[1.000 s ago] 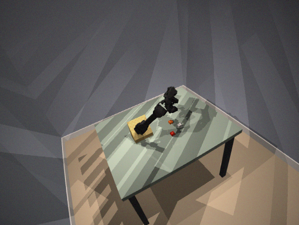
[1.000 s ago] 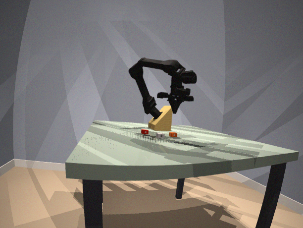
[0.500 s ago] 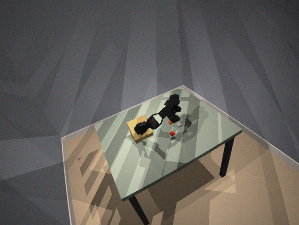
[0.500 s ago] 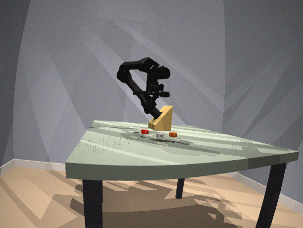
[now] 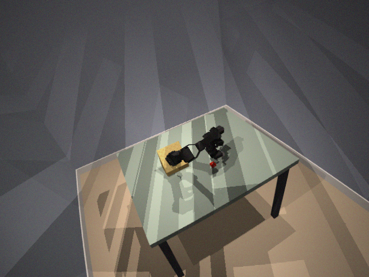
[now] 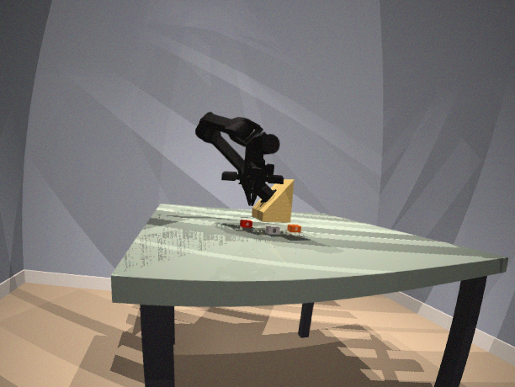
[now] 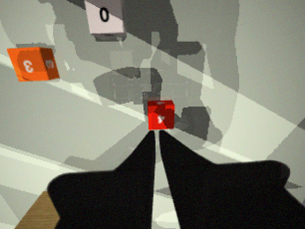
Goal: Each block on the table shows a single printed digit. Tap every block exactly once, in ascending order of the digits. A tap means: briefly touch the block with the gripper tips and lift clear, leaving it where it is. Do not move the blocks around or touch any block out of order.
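Right now my gripper tip is 60 mm above the red block, 10 mm to the left of it and 10 mm past it. Round my gripper tip: orange block 120 mm to the left, 80 mm ahead, 60 mm below; white block 110 mm ahead, 60 mm below, 30 mm to the left.
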